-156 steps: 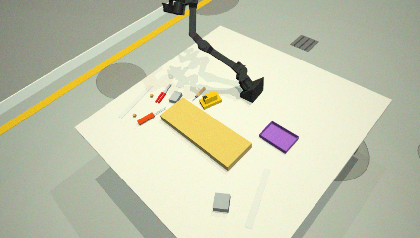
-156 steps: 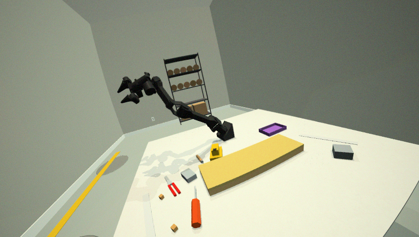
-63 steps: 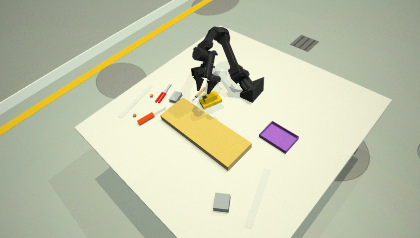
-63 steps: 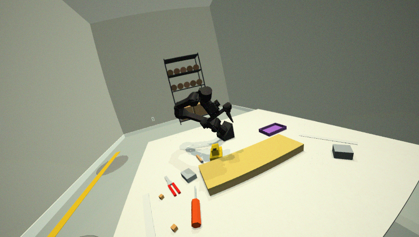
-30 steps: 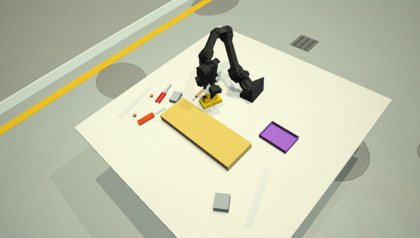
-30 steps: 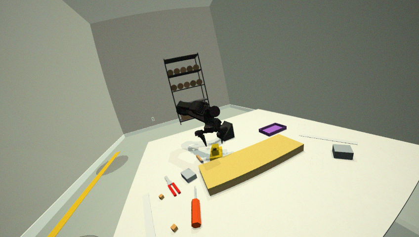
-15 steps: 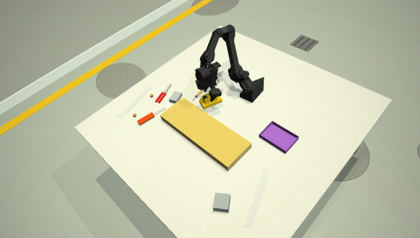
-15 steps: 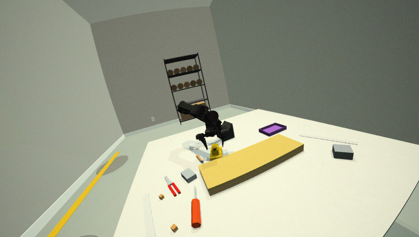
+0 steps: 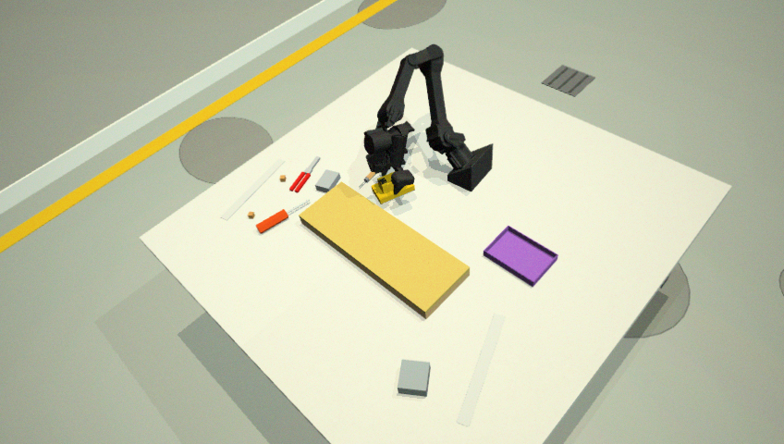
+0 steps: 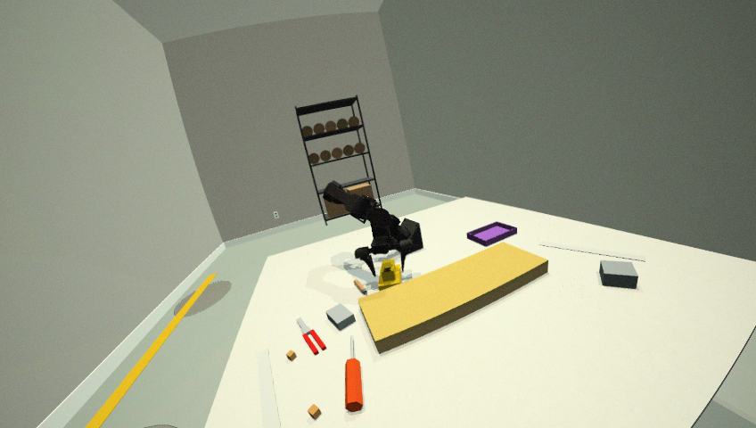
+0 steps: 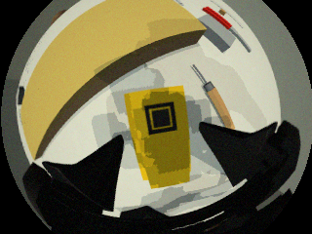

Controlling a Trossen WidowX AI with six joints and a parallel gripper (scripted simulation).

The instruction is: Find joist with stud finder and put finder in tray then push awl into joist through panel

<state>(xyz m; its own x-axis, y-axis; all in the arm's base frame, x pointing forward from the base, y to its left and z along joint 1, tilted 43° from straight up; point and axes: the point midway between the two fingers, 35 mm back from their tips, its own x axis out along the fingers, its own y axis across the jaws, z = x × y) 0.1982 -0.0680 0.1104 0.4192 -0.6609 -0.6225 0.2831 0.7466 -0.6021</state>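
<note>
The yellow stud finder lies 10 mm above my gripper tip. Also, from my gripper tip: awl 90 mm to the right, 20 mm below, 10 mm ahead; then grey block 520 mm to the left, 370 mm ahead, 10 mm below; then purple tray 460 mm to the left, 80 mm behind, 20 mm below.
</note>
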